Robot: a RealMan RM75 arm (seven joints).
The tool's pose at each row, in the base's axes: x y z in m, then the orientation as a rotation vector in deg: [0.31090, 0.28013, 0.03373, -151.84, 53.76, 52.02]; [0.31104, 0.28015, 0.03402, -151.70, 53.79, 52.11]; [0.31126, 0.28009, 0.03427, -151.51, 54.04, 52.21]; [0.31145, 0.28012, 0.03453, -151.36, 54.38, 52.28]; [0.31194, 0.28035, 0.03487, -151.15, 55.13, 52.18]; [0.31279, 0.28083, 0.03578, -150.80, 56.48, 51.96]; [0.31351, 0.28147, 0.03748, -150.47, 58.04, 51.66]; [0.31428, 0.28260, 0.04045, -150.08, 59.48, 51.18]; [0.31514, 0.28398, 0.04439, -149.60, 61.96, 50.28]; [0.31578, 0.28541, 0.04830, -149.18, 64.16, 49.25]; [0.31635, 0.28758, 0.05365, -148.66, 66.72, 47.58]
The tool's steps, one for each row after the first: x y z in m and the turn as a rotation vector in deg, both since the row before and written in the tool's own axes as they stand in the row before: [-0.00010, -0.00010, -0.00029, 0.07, -0.11, 0.03]; [0.00001, -0.00008, -0.00033, 0.09, -0.10, 0.18]; [-0.00006, -0.00014, -0.00029, 0.07, -0.05, 0.24]; [-0.00003, -0.00048, -0.00042, 0.17, 0.07, 0.50]; [-0.00029, -0.00088, -0.00096, 0.30, 0.17, 0.89]; [-0.00094, -0.00089, -0.00146, 0.29, 0.25, 1.03]; [-0.00195, -0.00123, -0.00232, 0.42, 0.30, 0.92]; [-0.00263, -0.00141, -0.00304, 0.58, 0.66, 1.58]; [-0.00277, -0.00126, -0.00292, 0.59, 0.71, 1.38]; [-0.00407, -0.00160, -0.00381, 0.91, 1.06, 1.55]
